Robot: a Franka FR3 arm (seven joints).
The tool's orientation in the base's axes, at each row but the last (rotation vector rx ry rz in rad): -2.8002 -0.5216 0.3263; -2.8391 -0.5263 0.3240; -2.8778 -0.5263 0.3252; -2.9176 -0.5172 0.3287; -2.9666 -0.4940 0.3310; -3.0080 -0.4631 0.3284; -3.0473 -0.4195 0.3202; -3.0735 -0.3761 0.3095
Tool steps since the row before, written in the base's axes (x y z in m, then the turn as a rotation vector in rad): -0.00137 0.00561 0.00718 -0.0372 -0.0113 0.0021; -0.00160 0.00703 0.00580 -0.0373 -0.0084 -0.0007; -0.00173 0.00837 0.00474 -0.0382 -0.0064 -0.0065; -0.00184 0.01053 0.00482 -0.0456 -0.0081 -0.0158; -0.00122 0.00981 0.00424 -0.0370 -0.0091 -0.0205; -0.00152 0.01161 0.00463 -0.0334 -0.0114 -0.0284; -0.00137 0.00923 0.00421 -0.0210 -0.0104 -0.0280; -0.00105 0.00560 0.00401 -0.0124 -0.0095 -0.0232
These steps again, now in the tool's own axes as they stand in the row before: -0.00033 -0.00766 -0.00510 -0.0385 -0.0023 0.0054; 0.00018 -0.00845 -0.00376 -0.0370 -0.0042 0.0087; 0.00065 -0.00933 -0.00282 -0.0361 -0.0050 0.0148; 0.00115 -0.01129 -0.00295 -0.0417 -0.0040 0.0253; 0.00130 -0.01023 -0.00306 -0.0332 0.0003 0.0278; 0.00121 -0.01200 -0.00363 -0.0290 0.0044 0.0346; 0.00039 -0.00956 -0.00364 -0.0171 0.0066 0.0316; -0.00042 -0.00590 -0.00369 -0.0096 0.0075 0.0252
